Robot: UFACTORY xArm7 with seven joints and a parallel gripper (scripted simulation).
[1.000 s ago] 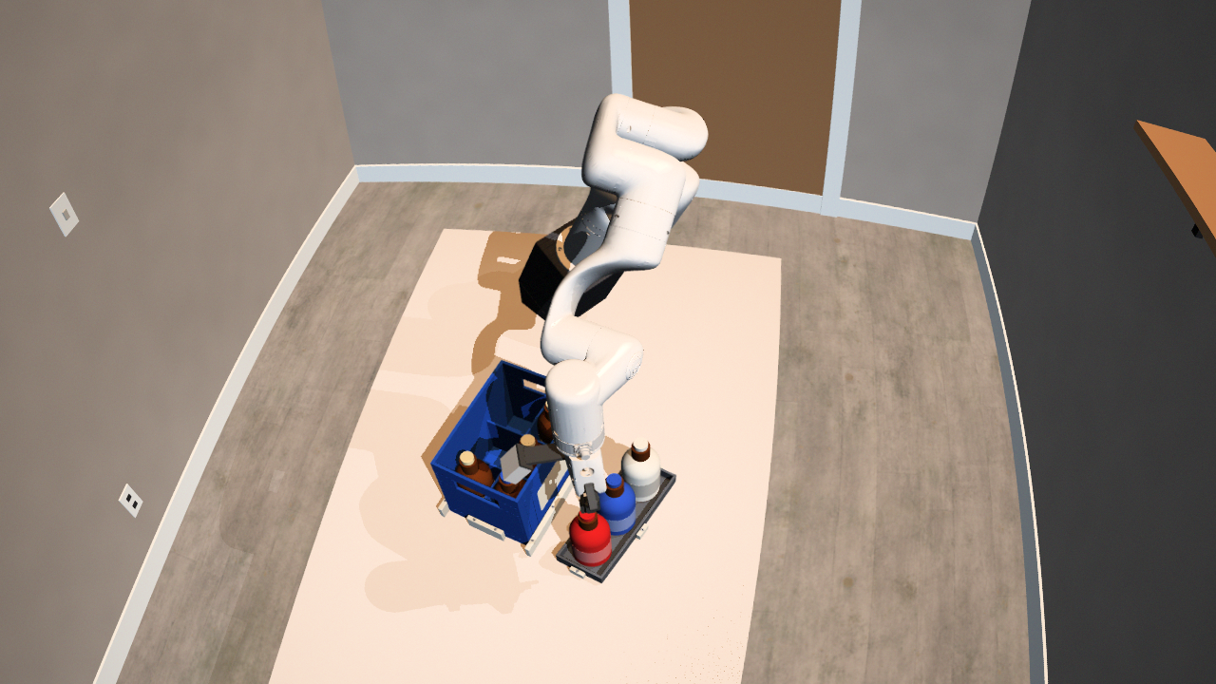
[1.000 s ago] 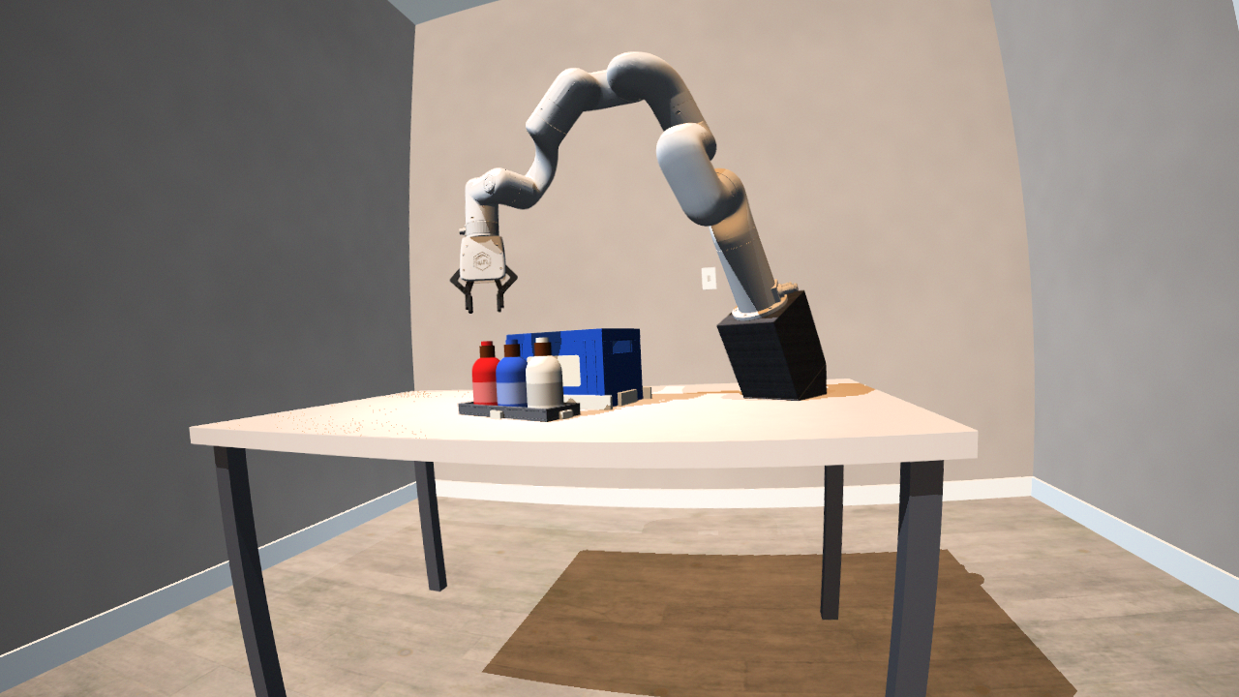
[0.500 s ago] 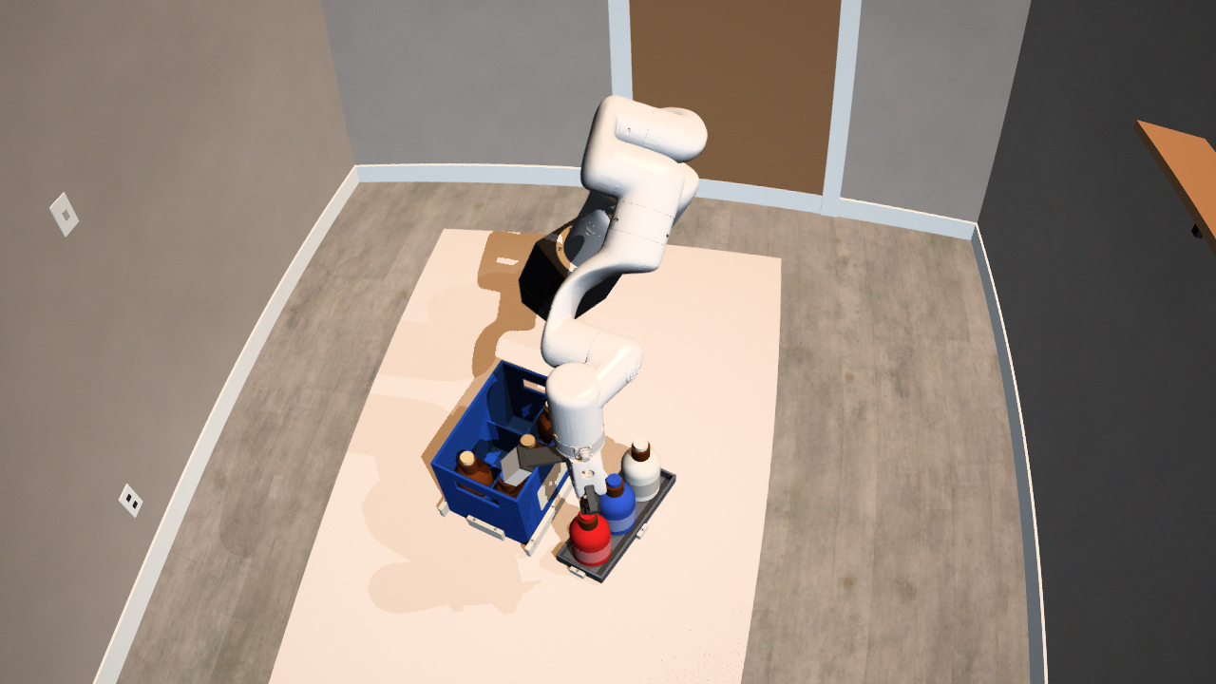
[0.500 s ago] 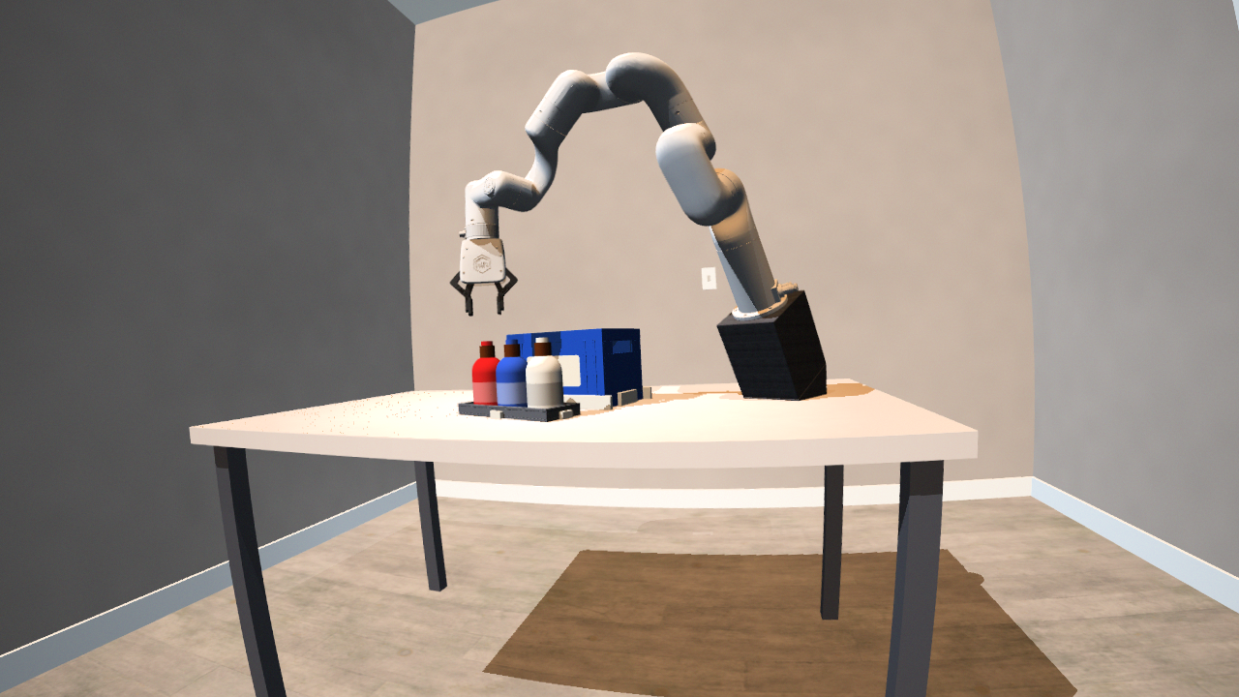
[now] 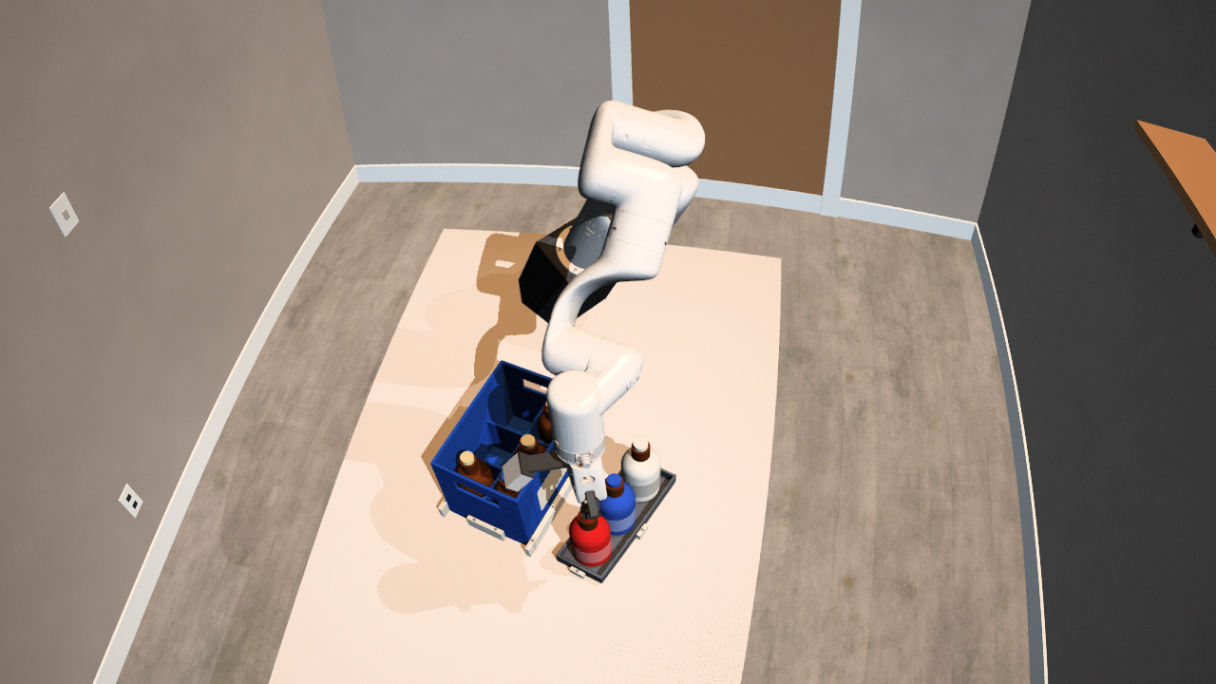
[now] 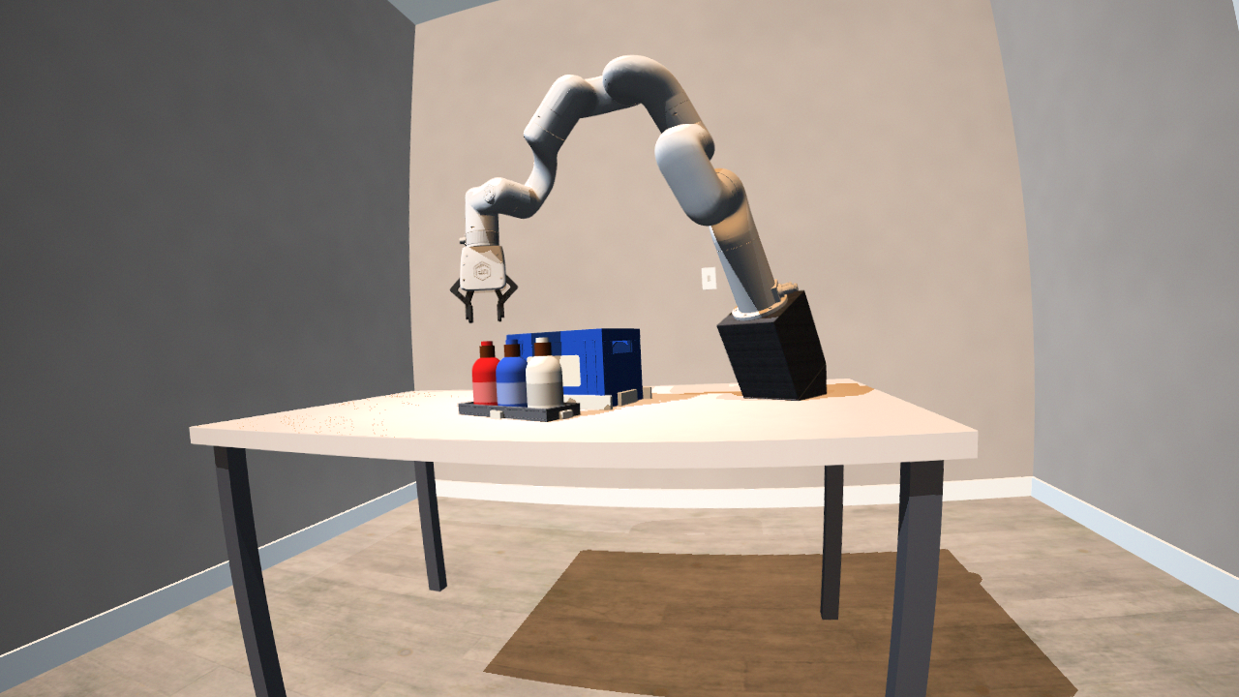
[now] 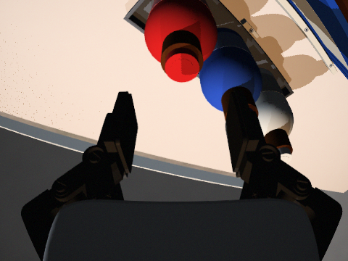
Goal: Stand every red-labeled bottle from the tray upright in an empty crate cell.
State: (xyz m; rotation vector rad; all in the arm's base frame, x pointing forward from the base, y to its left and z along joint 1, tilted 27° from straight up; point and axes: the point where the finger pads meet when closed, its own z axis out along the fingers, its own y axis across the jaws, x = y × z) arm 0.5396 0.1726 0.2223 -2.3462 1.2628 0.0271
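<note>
Now: the red-labeled bottle 14 cm below my hand. The rest, counted from my hand: white-labeled bottle: 17 cm behind, 3 cm to the left, 14 cm below; then blue-labeled bottle: 8 cm behind, 1 cm to the left, 14 cm below; then tray: 8 cm behind, 1 cm to the left, 21 cm below.
</note>
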